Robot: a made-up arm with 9 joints. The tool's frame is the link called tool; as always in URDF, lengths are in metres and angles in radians. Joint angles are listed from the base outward.
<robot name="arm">
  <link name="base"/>
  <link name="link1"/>
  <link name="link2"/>
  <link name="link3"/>
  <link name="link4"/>
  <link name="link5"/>
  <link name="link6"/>
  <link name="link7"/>
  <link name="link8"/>
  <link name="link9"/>
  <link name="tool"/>
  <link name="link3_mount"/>
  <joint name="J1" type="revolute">
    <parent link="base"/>
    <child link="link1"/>
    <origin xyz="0 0 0.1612" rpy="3.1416 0 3.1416"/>
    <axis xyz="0 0 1"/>
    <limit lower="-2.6" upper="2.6"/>
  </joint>
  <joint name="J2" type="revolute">
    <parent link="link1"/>
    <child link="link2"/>
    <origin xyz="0.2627 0.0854 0.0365" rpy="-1.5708 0 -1.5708"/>
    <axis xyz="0 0 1"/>
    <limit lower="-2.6" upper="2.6"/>
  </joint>
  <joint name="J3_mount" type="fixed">
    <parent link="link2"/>
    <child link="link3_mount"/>
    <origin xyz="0.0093 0.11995 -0.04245" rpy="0 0 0"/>
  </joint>
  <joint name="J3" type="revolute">
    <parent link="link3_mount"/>
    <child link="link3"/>
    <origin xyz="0.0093 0.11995 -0.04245" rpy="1.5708 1.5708 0"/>
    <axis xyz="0 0 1"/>
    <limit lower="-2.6" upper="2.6"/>
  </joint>
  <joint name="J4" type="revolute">
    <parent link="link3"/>
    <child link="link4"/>
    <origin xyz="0.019 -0.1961 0.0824" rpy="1.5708 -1.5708 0"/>
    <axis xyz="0 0 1"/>
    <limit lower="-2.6" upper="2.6"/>
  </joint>
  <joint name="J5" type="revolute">
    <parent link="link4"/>
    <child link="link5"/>
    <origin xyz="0.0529 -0.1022 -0.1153" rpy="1.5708 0 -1.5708"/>
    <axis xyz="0 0 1"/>
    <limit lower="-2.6" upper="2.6"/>
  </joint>
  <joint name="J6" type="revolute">
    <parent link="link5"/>
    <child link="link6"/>
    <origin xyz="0.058 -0.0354 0.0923" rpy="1.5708 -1.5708 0"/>
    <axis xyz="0 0 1"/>
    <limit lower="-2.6" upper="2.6"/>
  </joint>
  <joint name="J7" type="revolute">
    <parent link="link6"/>
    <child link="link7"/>
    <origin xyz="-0.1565 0.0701 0.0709" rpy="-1.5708 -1.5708 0"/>
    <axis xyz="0 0 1"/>
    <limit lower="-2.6" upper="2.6"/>
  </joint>
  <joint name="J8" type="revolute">
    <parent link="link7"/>
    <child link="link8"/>
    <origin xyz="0.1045 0.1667 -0.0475" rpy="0 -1.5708 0"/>
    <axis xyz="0 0 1"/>
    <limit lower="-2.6" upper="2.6"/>
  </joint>
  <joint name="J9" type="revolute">
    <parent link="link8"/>
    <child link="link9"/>
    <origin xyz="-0.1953 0.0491 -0.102" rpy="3.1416 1.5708 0"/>
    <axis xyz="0 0 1"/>
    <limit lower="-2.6" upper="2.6"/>
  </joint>
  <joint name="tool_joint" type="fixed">
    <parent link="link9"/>
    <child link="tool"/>
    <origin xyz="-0.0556 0.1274 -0.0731" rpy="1.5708 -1.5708 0"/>
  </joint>
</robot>
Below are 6 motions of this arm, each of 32 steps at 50 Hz.
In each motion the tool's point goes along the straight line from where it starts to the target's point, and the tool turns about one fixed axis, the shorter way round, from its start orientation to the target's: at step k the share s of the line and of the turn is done. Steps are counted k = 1, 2, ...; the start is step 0. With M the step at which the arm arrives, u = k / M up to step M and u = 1 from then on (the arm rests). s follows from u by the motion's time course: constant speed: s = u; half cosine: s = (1 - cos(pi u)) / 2; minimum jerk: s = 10 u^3 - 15 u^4 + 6 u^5.
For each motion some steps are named. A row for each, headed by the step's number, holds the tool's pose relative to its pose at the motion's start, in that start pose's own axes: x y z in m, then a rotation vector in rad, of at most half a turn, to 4 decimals.
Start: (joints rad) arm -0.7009 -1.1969 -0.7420 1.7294 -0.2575 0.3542 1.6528 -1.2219 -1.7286
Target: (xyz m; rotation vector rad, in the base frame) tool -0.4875 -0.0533 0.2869 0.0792 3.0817 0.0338
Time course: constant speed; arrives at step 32
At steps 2, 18, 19, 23, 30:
2: 0.0061 -0.0022 0.0117 -0.0269 -0.0257 -0.0043
18: 0.0552 -0.0198 0.1049 -0.2419 -0.2316 -0.0390
19: 0.0583 -0.0209 0.1107 -0.2554 -0.2445 -0.0412
23: 0.0705 -0.0254 0.1340 -0.3091 -0.2959 -0.0498
30: 0.0920 -0.0331 0.1748 -0.4032 -0.3860 -0.0650

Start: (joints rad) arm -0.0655 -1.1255 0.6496 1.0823 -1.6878 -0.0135 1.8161 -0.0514 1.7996
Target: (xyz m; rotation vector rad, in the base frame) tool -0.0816 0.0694 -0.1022 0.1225 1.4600 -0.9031
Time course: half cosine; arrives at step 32
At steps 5, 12, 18, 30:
5: -0.0003 0.0001 0.0083 0.0139 -0.0251 0.0188
12: -0.0015 0.0005 0.0435 0.0726 -0.1314 0.0985
18: -0.0028 0.0009 0.0843 0.1405 -0.2544 0.1907
30: -0.0047 0.0015 0.1397 0.2328 -0.4216 0.3160

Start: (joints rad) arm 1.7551 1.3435 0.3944 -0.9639 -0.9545 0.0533 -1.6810 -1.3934 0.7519
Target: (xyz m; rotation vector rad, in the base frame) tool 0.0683 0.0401 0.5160 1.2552 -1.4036 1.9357
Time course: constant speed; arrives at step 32
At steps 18, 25, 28, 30, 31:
18: -0.0501 -0.1043 -0.0715 0.7991 -0.4425 -0.4491
25: -0.0696 -0.1448 -0.0994 1.1098 -0.6147 -0.6238
28: -0.0780 -0.1622 -0.1113 1.2430 -0.6884 -0.6986
30: -0.0835 -0.1738 -0.1192 1.3318 -0.7376 -0.7485
31: -0.0863 -0.1796 -0.1232 1.3762 -0.7622 -0.7735

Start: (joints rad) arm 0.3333 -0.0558 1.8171 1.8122 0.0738 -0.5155 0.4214 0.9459 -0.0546
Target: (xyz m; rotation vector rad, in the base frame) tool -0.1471 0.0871 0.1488 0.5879 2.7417 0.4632
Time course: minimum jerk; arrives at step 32
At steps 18, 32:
18: -0.0674 0.0841 0.0395 -0.0311 0.1663 -0.8399
32: -0.1095 0.1366 0.0641 -0.0506 0.2700 -1.3636

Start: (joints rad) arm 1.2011 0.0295 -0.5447 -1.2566 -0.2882 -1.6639 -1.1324 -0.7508 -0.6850
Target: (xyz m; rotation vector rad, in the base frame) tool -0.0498 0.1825 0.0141 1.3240 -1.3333 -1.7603
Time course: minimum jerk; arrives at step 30
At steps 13, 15, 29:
13: -0.0510 0.0292 -0.0365 0.4529 -0.1485 -0.1767
15: -0.0678 0.0388 -0.0484 0.6016 -0.1972 -0.2347
29: -0.1355 0.0776 -0.0968 1.2027 -0.3942 -0.4691

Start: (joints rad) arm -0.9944 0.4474 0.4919 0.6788 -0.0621 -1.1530 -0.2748 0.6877 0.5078
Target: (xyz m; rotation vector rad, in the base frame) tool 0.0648 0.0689 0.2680 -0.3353 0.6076 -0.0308
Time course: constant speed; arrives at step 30
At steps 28, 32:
28: -0.1797 0.2266 -0.0104 -0.3405 -1.3606 0.4346
32: -0.1925 0.2428 -0.0111 -0.3648 -1.4578 0.4656

